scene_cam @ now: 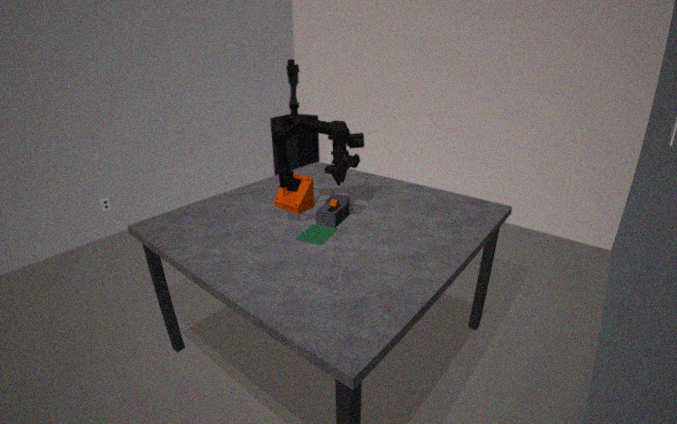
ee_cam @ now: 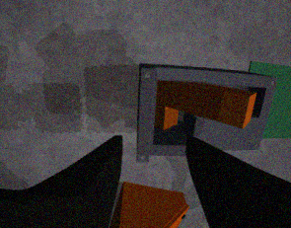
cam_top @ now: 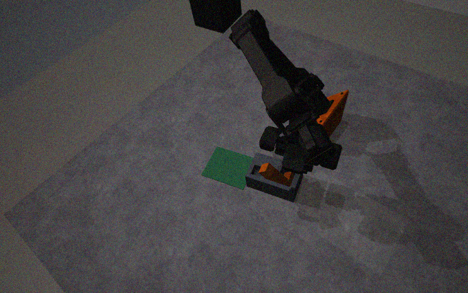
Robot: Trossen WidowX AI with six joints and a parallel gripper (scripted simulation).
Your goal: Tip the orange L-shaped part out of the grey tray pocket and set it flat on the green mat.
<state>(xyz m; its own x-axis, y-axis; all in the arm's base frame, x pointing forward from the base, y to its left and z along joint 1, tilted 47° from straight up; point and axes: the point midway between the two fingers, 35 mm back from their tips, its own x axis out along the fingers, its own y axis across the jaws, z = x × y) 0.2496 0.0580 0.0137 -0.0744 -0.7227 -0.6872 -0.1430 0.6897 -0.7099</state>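
Right now my gripper tip is 100 mm above the orange L-shaped part and 50 mm to the left of it. The rest, counted from my gripper tip: green mat (220 mm to the right, 160 mm below, 20 mm ahead).
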